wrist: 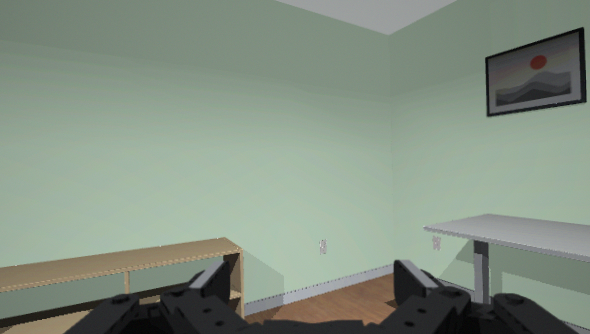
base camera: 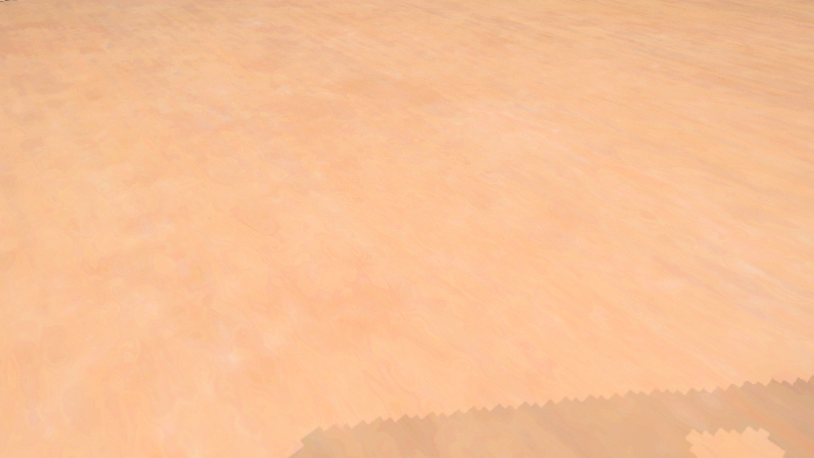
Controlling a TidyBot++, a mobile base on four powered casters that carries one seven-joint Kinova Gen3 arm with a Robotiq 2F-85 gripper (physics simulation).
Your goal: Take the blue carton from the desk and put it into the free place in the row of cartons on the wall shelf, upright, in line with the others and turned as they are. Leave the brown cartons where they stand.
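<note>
My gripper [wrist: 311, 278] is open, its two dark fingers standing wide apart at the bottom of the wrist view with nothing between them. A desk [wrist: 525, 229] with a light grey top and a grey leg shows in part at the right of the wrist view, well beyond the fingers. The blue carton, the brown cartons and the wall shelf with their row do not show in either view.
A low wooden shelf unit [wrist: 242, 280] stands against the green wall at the lower left of the wrist view. A framed picture [wrist: 535, 75] hangs on the right wall. Wooden floor [base camera: 398, 199] [wrist: 340, 310] shows in both views, with a shadow at the base camera view's bottom.
</note>
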